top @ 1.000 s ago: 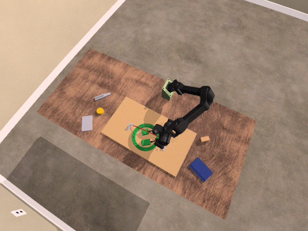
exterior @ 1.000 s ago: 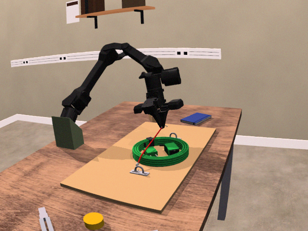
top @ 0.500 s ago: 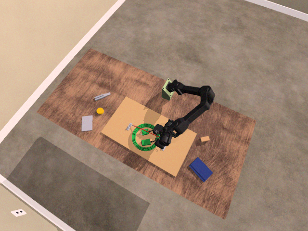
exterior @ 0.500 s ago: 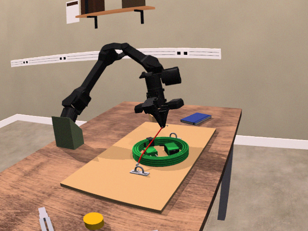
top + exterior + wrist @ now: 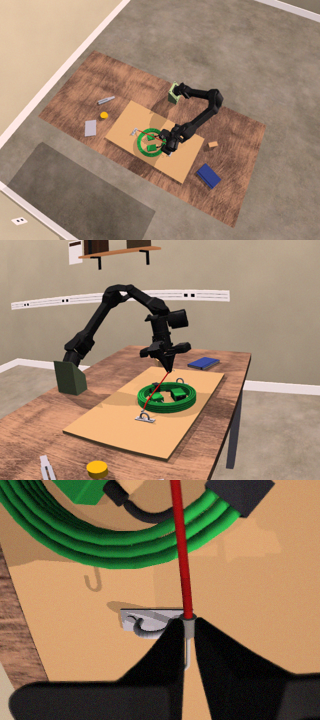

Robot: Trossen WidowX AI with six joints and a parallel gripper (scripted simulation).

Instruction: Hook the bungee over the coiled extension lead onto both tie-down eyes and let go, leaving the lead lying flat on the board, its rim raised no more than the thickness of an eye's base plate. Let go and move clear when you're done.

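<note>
The extension lead is 120 mm to the right of my hand, 70 mm below it and 40 mm ahead of it. From my hand the other things lie so: wooden block (260 mm to the left, 130 mm behind, 80 mm below); yellow disc (540 mm to the right, 90 mm below, 10 mm ahead); grey plate (580 mm to the right, 130 mm ahead, 100 mm below).
</note>
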